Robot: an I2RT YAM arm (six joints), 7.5 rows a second.
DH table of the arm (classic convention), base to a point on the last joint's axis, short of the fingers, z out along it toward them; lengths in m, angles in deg. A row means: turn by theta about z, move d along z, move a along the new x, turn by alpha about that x. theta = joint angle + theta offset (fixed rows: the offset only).
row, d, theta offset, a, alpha
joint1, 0.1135, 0, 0.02, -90
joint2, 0, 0, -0.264, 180
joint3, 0, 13.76, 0.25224, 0
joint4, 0, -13.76, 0.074, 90
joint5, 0, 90, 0, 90
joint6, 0.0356, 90, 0, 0
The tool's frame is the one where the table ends.
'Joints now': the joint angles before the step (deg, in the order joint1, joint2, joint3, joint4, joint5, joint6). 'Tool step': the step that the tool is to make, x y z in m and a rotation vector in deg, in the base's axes. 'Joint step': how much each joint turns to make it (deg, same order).
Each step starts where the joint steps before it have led.
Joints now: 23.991, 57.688, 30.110, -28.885, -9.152, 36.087
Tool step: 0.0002, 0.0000, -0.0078, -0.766, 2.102, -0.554
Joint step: 0.007, 1.555, -0.641, 0.053, 0.171, 0.564
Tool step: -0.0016, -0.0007, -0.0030, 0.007, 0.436, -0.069
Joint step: -0.022, -0.110, -0.674, 0.190, -0.133, 0.137
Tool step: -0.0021, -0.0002, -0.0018, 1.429, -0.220, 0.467
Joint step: -0.040, -0.757, -0.975, 1.033, -1.303, 0.204
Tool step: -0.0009, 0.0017, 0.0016, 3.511, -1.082, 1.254
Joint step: 0.033, -1.114, -0.782, 2.186, -2.987, 0.500
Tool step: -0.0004, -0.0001, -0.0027, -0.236, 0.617, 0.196
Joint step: -0.005, 0.413, -0.300, 0.018, -0.141, -0.151
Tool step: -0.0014, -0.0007, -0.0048, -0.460, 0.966, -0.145
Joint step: -0.003, 0.408, -0.714, 0.077, 0.101, 0.106
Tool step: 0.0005, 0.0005, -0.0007, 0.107, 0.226, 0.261
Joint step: 0.026, 0.375, 0.027, 0.162, -0.286, -0.099
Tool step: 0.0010, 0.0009, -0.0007, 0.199, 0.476, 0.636
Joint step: 0.007, 0.688, 0.212, 0.039, -0.653, -0.342
